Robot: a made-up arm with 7 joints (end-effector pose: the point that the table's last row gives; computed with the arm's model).
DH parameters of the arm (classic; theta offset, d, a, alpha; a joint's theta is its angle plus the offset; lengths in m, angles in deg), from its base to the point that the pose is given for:
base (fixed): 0 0 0 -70
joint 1: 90 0 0 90
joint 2: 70 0 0 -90
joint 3: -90 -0.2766 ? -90
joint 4: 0 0 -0.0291 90
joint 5: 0 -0.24 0 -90
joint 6: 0 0 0 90
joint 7: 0 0 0 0
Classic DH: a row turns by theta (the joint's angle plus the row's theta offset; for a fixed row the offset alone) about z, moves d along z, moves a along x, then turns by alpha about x.
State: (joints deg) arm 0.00 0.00 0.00 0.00 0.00 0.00 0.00
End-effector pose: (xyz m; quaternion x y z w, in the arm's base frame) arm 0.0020 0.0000 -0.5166 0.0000 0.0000 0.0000 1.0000
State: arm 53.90 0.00 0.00 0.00 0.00 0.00 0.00
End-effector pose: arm -0.3911 -0.0677 -0.3307 0.0000 0.4259 0.1550 0.8914
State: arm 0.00 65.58 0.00 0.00 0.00 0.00 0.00
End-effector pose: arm 0.0020 0.4704 -0.2136 0.5416 0.0000 0.0000 0.8407
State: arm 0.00 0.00 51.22 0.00 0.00 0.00 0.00
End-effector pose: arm 0.0013 0.0016 -0.5166 0.0000 0.0000 0.4322 0.9018
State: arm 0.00 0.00 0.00 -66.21 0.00 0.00 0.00
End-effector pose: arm 0.2390 0.0000 -0.4000 0.0000 -0.5462 0.0000 0.8377
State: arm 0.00 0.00 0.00 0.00 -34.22 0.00 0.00
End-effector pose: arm 0.0020 0.0000 -0.5166 0.0000 0.0000 -0.2942 0.9557
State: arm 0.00 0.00 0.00 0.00 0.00 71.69 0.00
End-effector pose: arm 0.0020 0.0000 -0.5166 0.0000 0.5856 0.0000 0.8106
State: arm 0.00 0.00 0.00 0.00 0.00 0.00 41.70
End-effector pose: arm 0.0020 0.0000 -0.5166 0.0000 0.0000 0.3559 0.9345
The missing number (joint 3, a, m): 0.0311
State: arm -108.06 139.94 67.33 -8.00 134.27 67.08 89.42
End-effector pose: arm -0.2773 0.4326 0.0766 -0.8930 -0.1862 -0.4097 0.0110
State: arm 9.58 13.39 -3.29 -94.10 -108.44 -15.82 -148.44
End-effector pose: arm 0.2209 0.0657 -0.3231 -0.4969 -0.3662 0.4939 0.6125
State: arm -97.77 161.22 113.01 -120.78 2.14 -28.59 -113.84
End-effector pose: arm -0.2688 -0.0182 -0.1515 -0.0193 -0.5193 -0.7444 0.4192
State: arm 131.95 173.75 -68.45 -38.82 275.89 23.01 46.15
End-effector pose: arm 0.2338 0.4235 -0.1530 0.2925 -0.4144 0.7044 0.4965
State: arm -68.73 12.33 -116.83 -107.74 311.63 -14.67 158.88
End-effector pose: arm 0.1397 -0.1891 -0.2651 -0.4650 0.1540 -0.5355 0.6880
